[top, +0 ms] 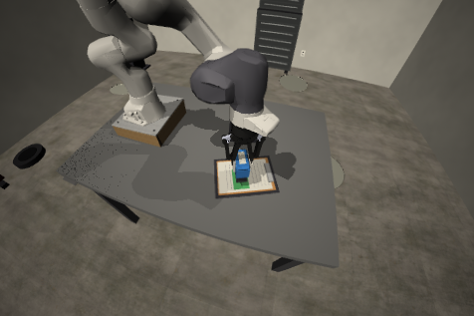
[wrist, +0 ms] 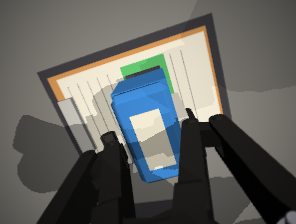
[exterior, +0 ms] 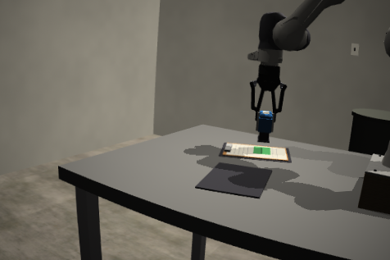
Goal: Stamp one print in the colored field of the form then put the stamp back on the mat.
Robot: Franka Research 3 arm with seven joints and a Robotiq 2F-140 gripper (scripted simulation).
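Now: the form 3 cm ahead of my hand, 2 cm to the left of it and 10 cm below it. From my hand the other things lie so: dark mat: 2 cm behind, 32 cm to the left, 11 cm below; blue stamp: 2 cm below.
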